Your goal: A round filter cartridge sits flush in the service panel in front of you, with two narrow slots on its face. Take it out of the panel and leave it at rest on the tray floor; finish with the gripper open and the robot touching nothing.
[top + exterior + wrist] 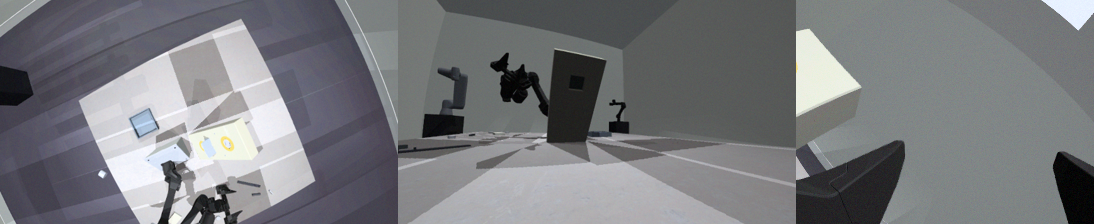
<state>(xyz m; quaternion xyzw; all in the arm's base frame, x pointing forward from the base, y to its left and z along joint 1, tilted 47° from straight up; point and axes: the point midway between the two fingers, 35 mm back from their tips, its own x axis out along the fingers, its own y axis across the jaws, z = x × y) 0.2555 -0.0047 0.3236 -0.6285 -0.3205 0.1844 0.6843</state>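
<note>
Now: the round filter cartridge 8 cm ahead of my gripper tip, 24 cm to the left of it and 9 cm below it. Also, from my gripper tip: cream service panel 3 cm ahead, 24 cm to the left, 16 cm below; then blue tray 35 cm behind, 51 cm to the left, 33 cm below.
</note>
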